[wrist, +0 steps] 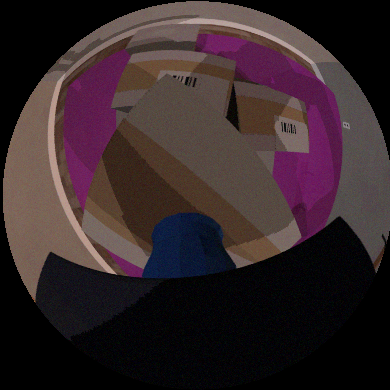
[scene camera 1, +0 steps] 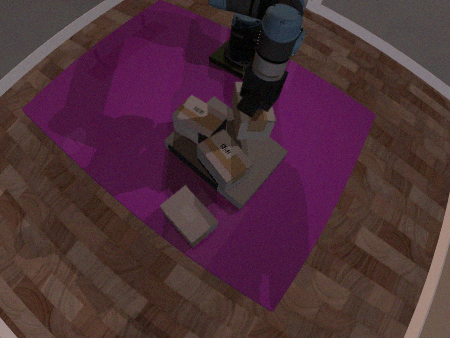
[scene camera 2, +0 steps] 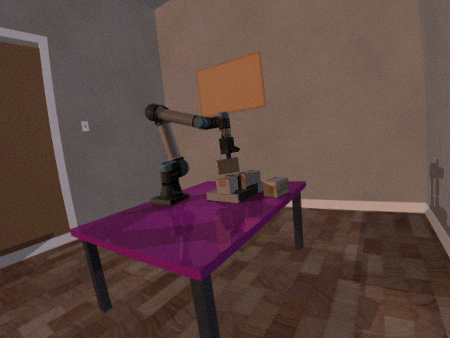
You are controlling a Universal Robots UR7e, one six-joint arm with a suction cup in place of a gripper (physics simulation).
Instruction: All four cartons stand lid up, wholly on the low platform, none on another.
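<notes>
My gripper is shut by suction on a carton, held in the air above the far part of the low platform. Brown tape shows on the held carton; its label does not show. A second carton stands on the platform, tape and barcode up. A third carton stands close beside it, also tape and barcode up. A fourth carton lies on the table off the platform, plain face up.
The magenta table bears the platform and the arm's base plate. The fourth carton is near the table edge. The arm reaches over the platform's far side and its wrist hides part of that side in scene camera 1.
</notes>
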